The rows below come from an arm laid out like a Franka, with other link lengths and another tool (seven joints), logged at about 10 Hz.
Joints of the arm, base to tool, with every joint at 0 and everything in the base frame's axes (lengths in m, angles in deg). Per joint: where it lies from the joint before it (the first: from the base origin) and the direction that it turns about. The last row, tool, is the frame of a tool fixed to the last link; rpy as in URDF.
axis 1: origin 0.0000 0.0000 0.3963 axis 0 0 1
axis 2: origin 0.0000 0.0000 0.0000 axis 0 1 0
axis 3: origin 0.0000 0.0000 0.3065 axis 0 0 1
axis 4: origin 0.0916 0.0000 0.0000 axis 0 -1 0
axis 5: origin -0.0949 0.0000 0.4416 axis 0 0 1
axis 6: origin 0.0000 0.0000 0.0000 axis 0 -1 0
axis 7: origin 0.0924 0.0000 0.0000 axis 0 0 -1
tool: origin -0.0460 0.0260 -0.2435 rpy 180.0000 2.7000 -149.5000
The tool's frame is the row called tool.
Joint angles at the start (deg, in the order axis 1, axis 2, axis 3, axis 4, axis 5, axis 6, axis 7):
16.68, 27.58, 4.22, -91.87, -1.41, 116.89, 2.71
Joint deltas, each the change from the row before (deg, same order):
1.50, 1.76, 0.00, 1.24, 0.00, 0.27, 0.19
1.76, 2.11, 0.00, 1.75, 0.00, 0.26, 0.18
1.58, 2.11, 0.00, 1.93, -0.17, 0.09, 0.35
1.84, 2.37, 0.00, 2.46, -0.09, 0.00, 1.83
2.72, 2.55, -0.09, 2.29, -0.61, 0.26, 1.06
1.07, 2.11, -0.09, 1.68, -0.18, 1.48, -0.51
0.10, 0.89, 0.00, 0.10, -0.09, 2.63, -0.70
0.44, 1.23, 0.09, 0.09, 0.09, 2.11, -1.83
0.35, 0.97, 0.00, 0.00, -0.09, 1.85, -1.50
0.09, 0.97, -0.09, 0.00, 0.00, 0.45, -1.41
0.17, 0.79, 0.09, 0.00, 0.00, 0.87, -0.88
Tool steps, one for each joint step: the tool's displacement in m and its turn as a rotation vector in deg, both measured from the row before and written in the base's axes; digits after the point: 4 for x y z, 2 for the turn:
-0.0028, 0.0185, -0.0109, 0.01, 0.27, 1.26
-0.0028, 0.0221, -0.0113, 0.08, 0.14, 1.51
-0.0021, 0.0198, -0.0103, -0.07, 0.07, 1.24
-0.0024, 0.0252, -0.0095, 0.00, -0.07, -0.05
-0.0090, 0.0312, -0.0137, -0.42, -0.22, 1.79
0.0022, 0.0145, -0.0123, 0.49, -0.94, 1.51
0.0065, 0.0048, -0.0086, 0.97, -1.58, 0.82
-0.0002, 0.0070, -0.0133, 0.70, -0.74, 2.26
0.0006, 0.0044, -0.0110, 0.45, -0.78, 1.88
-0.0022, -0.0023, -0.0123, -0.30, 0.41, 1.43
-0.0019, 0.0022, -0.0094, 0.14, -0.03, 1.10

